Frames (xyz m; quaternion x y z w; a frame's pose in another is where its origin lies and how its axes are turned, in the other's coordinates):
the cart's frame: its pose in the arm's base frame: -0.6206 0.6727 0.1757 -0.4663 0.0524 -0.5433 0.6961
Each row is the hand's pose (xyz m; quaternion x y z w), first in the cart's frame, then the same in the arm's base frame.
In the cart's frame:
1: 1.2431 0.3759 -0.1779 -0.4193 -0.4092 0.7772 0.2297
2: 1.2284 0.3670 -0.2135 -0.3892 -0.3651 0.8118 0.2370
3: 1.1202 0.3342 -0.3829 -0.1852 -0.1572 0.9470 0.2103
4: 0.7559 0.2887 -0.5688 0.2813 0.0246 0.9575 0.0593
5: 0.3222 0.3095 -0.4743 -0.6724 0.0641 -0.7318 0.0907
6: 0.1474 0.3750 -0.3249 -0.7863 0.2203 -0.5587 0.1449
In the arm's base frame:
1: 0.0446 -0.4433 0.3499 -0.5806 0.3174 0.6290 0.4081
2: 0.0117 -0.4523 0.3299 -0.5373 0.3483 0.6270 0.4437
3: -0.1534 -0.4647 0.2113 -0.2628 0.4438 0.6280 0.5828
4: -0.4406 -0.2802 -0.0186 0.2317 0.3139 0.6081 0.6914
5: -0.5463 0.1245 -0.1685 0.5139 -0.0735 0.5534 0.6514
6: -0.4840 0.3521 -0.2070 0.5245 -0.3276 0.5292 0.5809

